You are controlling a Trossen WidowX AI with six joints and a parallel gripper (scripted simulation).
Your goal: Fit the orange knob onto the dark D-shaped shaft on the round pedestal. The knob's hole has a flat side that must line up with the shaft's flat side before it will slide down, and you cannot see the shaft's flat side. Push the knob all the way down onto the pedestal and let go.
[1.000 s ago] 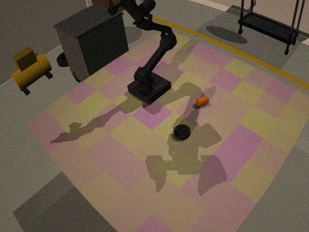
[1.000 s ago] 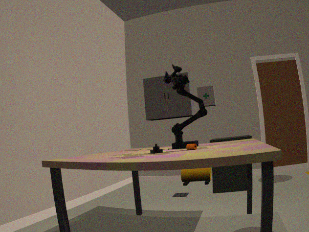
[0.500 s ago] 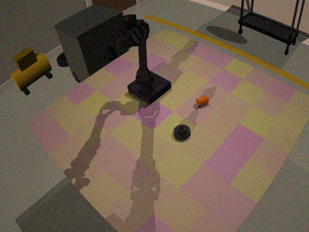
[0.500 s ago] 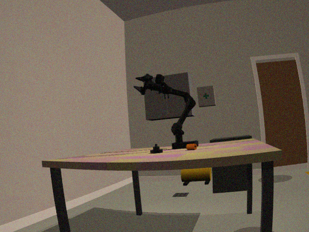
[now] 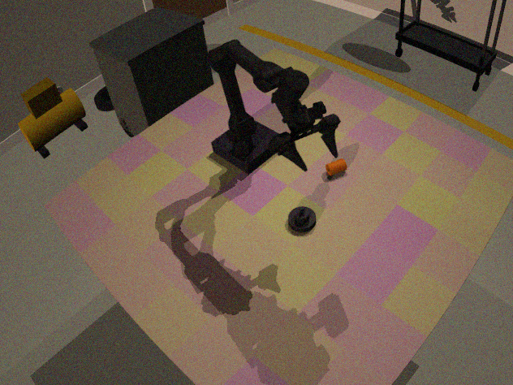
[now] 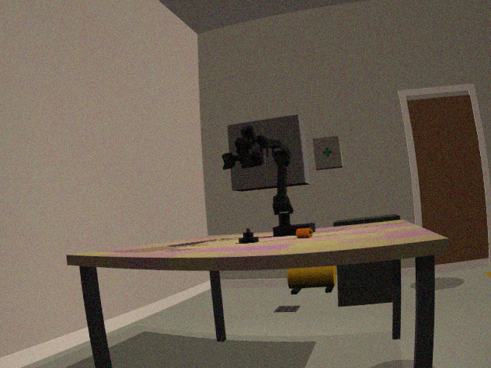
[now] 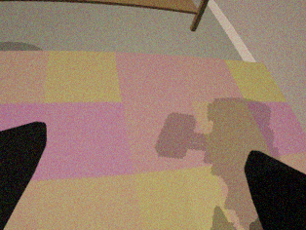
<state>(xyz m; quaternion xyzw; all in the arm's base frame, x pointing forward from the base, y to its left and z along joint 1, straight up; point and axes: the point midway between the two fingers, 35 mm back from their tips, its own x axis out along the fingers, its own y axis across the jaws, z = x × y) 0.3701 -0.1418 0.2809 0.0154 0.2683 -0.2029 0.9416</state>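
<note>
The orange knob is 10 cm behind my gripper tip, 26 cm to the left of it and 29 cm below it. Round my gripper tip: D-shaped shaft 8 cm behind, 3 cm to the left, 28 cm below.
</note>
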